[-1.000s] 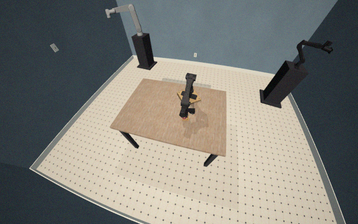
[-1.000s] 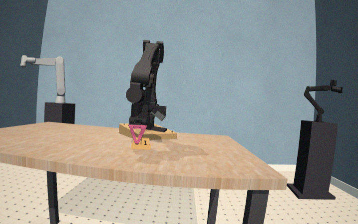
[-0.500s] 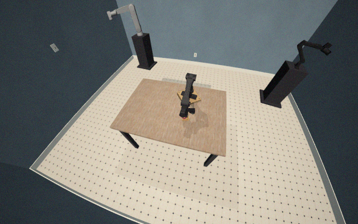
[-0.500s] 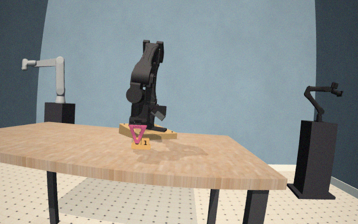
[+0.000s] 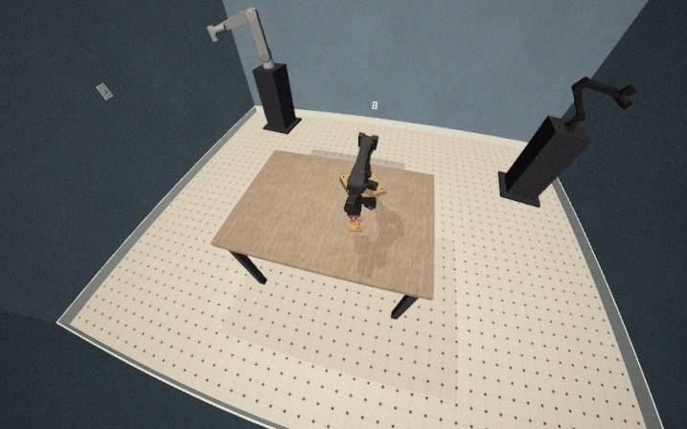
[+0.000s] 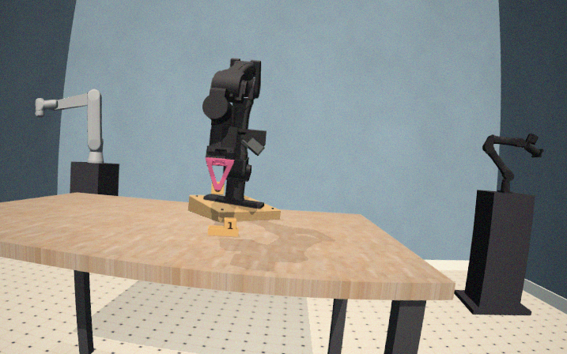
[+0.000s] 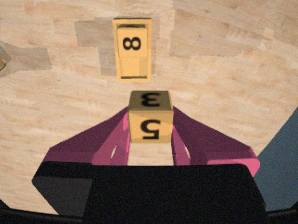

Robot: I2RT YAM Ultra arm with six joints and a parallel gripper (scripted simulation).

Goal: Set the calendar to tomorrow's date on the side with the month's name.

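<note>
My hand is 11 cm above the tan tray, 2 cm past it and 1 cm to the right of it. The rest, counted from my hand: digit cube right at my hand.
</note>
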